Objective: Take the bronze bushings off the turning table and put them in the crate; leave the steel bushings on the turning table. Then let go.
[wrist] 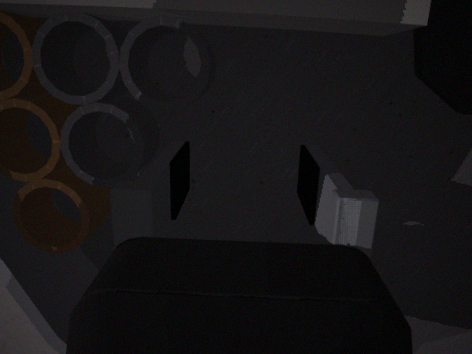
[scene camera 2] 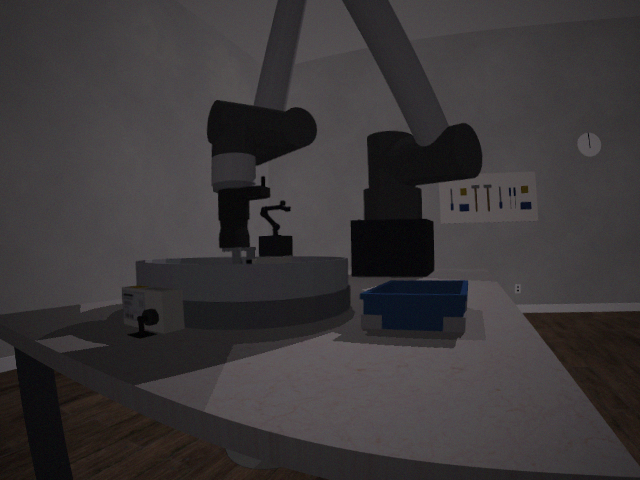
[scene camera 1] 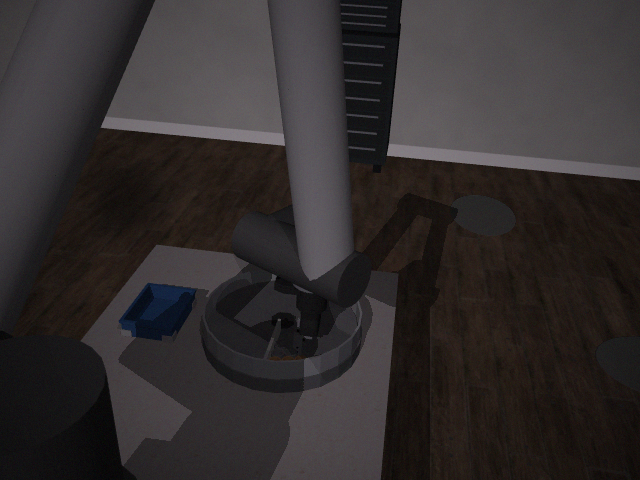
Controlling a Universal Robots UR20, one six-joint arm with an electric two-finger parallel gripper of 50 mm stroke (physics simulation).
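Where they show: gripper, fingertip midpoint: [wrist: 244, 167] [scene camera 1: 298, 346]; arm's base, link origin: [scene camera 2: 393, 220].
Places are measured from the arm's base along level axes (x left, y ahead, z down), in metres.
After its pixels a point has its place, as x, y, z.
Three bronze bushings show at the left of the wrist view: one at the cut-off upper edge [wrist: 27, 55] @(-0.048, 0.706, 0.140), one below it [wrist: 55, 145] @(-0.079, 0.718, 0.140) and one lowest [wrist: 22, 210] @(-0.109, 0.705, 0.142). Three steel bushings stand right beside them: one [wrist: 114, 60] @(-0.044, 0.737, 0.140), another [wrist: 125, 55] @(-0.042, 0.741, 0.140) and a lower one [wrist: 67, 140] @(-0.076, 0.723, 0.140). All stand on the turning table [scene camera 1: 248, 367] @(0.007, 0.666, 0.156) [scene camera 2: 258, 284] @(0.157, 1.007, 0.154) [wrist: 240, 100] @(-0.052, 0.783, 0.165); bronze tops [scene camera 1: 286, 357] @(-0.072, 0.715, 0.142) show faintly in scene camera 1. My gripper [scene camera 2: 243, 255] [wrist: 244, 167] @(-0.080, 0.790, 0.165) is open and empty, right of the lower steel bushing, its fingers partly below the rim. The blue crate [scene camera 1: 155, 330] @(0.308, 0.750, 0.186) [scene camera 2: 413, 312] @(0.356, 0.925, 0.193) shows no bushing; its floor is partly shadowed.
A pale upright divider [scene camera 1: 272, 338] @(-0.022, 0.751, 0.124) [wrist: 280, 17] @(-0.021, 0.791, 0.130) runs behind the bushings. A dark round hub [scene camera 1: 283, 319] @(-0.008, 0.875, 0.157) [wrist: 445, 60] @(-0.020, 0.858, 0.157) stands near the turning table's middle. The turning table has a raised wall. A small beige box [scene camera 2: 168, 310] @(0.076, 1.109, 0.187) with a black knob stands beside it.
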